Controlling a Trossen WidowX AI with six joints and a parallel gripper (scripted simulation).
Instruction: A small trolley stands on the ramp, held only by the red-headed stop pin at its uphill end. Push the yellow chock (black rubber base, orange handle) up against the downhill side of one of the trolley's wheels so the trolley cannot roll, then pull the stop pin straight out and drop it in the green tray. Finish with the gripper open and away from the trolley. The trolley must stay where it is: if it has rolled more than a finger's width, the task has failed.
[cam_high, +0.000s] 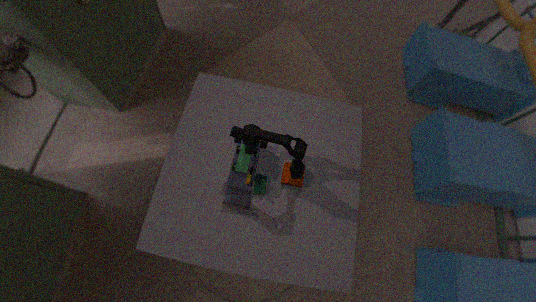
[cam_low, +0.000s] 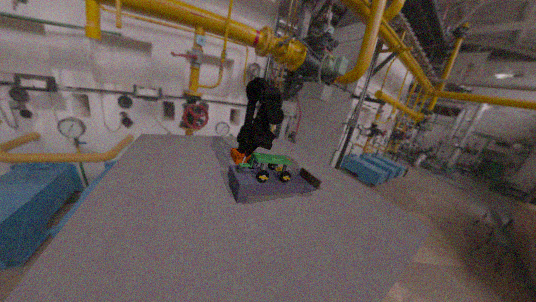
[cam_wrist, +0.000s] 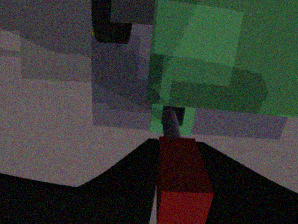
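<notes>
My gripper tip is now 220 mm to the right of the green tray, 170 mm above it and 70 mm past it. Round my gripper tip: ramp: 110 mm below, 100 mm to the left, 40 mm ahead; stop pin: right at my gripper tip; trolley: 100 mm to the left, 50 mm below, 40 mm ahead.
</notes>
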